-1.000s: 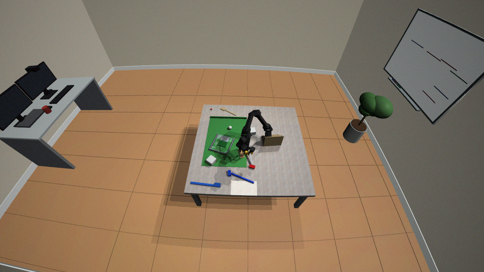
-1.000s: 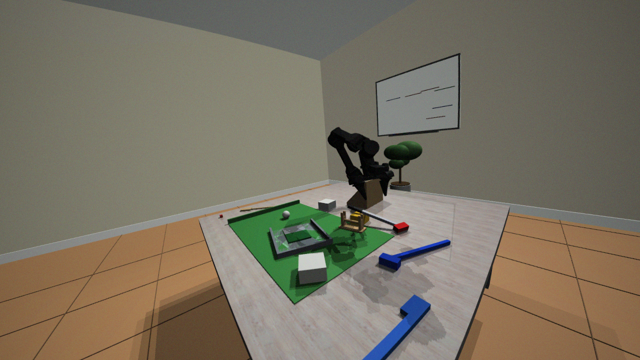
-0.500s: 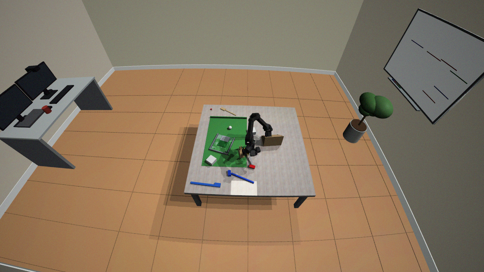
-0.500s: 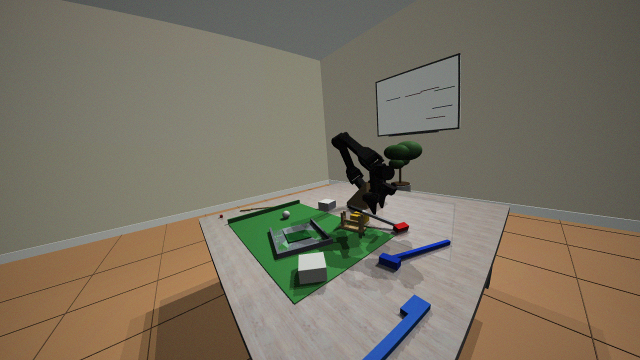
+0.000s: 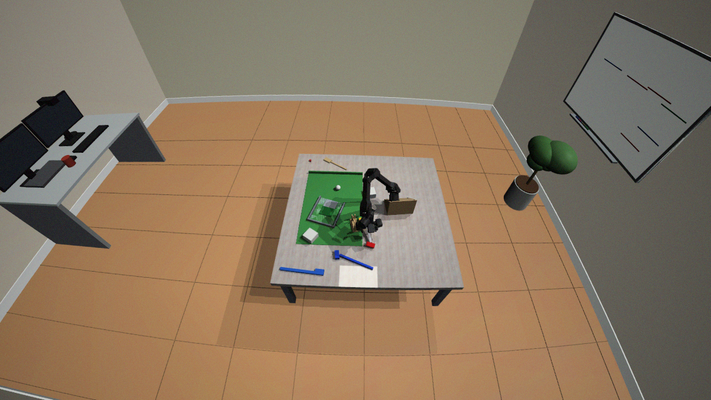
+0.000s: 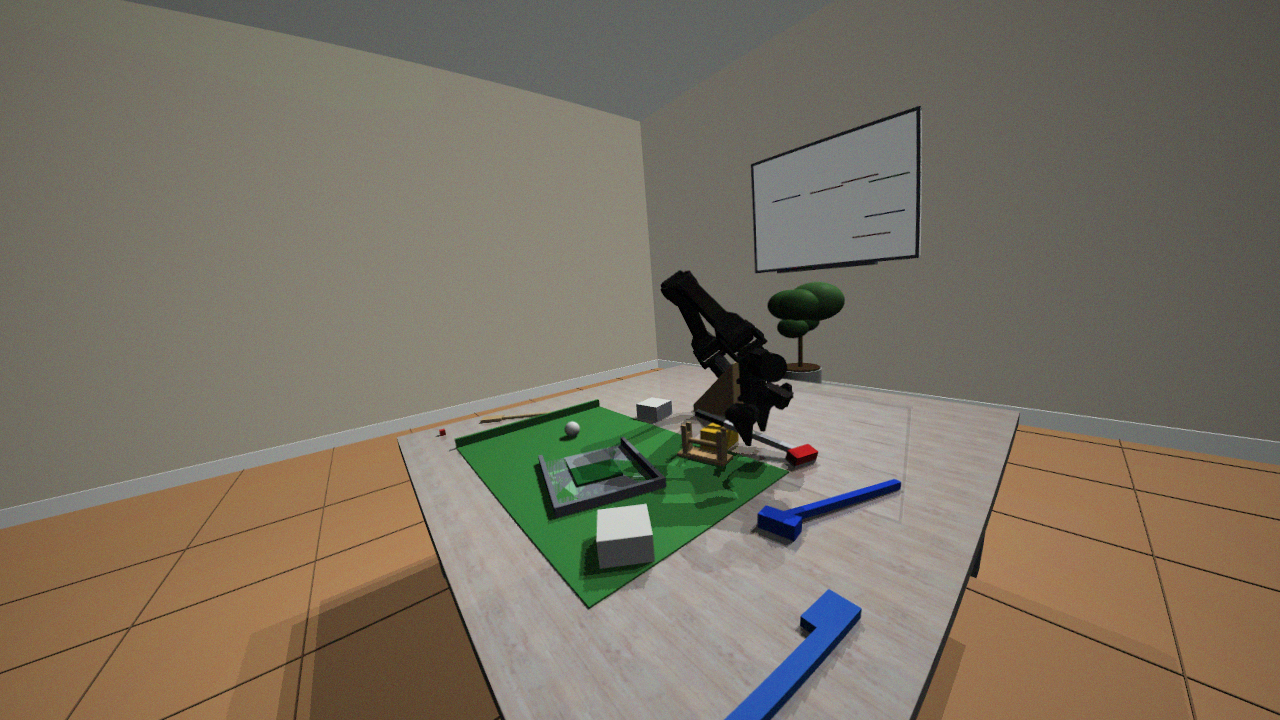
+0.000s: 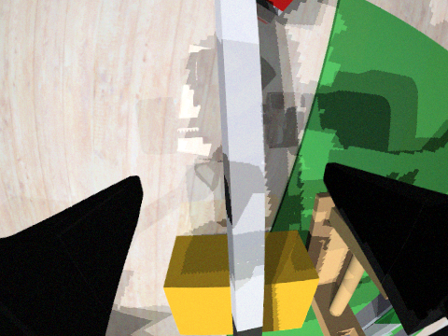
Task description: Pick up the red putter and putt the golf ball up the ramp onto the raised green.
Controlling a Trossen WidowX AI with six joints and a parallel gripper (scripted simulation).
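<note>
My gripper tip is 10 mm to the left of the red putter and 10 mm short of it. The rest, counted from my gripper tip: wooden rack 90 mm to the right, 90 mm ahead; then blue putter 210 mm to the left, 150 mm ahead, 20 mm below; then yellow block 90 mm to the right, 10 mm below, 10 mm ahead.
</note>
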